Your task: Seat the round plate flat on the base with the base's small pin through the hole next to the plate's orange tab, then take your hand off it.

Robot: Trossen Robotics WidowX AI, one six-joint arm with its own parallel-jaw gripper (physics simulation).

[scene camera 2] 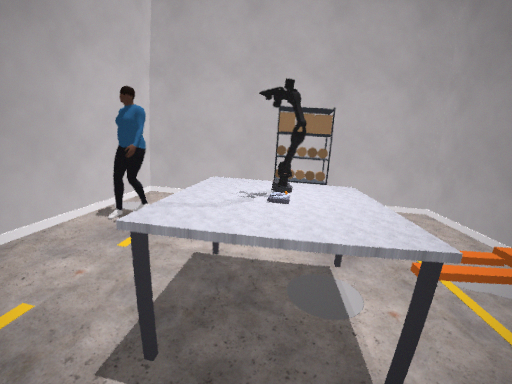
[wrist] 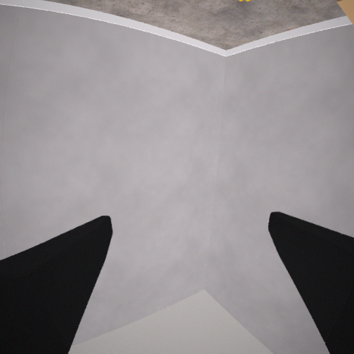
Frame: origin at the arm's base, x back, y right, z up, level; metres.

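Seen in the pictures: gripper, fingertip midpoint: (scene camera 2: 262, 92); arm's base, link origin: (scene camera 2: 282, 183).
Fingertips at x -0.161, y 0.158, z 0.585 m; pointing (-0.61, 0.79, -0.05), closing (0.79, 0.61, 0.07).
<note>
Offsets run from my fingertips to a thing's top centre. Level surfaces: height alone.
The base @(dx -0.122, dy -0.163, dz -0.600 m) (scene camera 2: 278, 201) is a small dark block on the table, just in front of the robot's foot in the scene view. The round plate @(dx -0.123, dy -0.163, dz -0.587 m) (scene camera 2: 279, 196) shows as a pale, thin shape on top of the base, with its orange tab @(dx -0.096, dy -0.201, dz -0.587 m) (scene camera 2: 286, 192) at the back right. The view is too small to tell whether the plate lies flat or whether the pin is through the hole. My gripper (scene camera 2: 261, 93) (wrist: 190, 222) is open and empty, high above the table and pointing left in the scene view, far from the plate. Neither plate nor base shows in the wrist view.
The arm (scene camera 2: 297, 135) stands upright on the pale table @(dz -0.640 m) (scene camera 2: 330, 220), behind the base. A shelf rack (scene camera 2: 331, 145) with boxes and round items stands behind the table. A person (scene camera 2: 131, 127) in a blue top is at the left. Orange beams (scene camera 2: 480, 273) are at the right.
</note>
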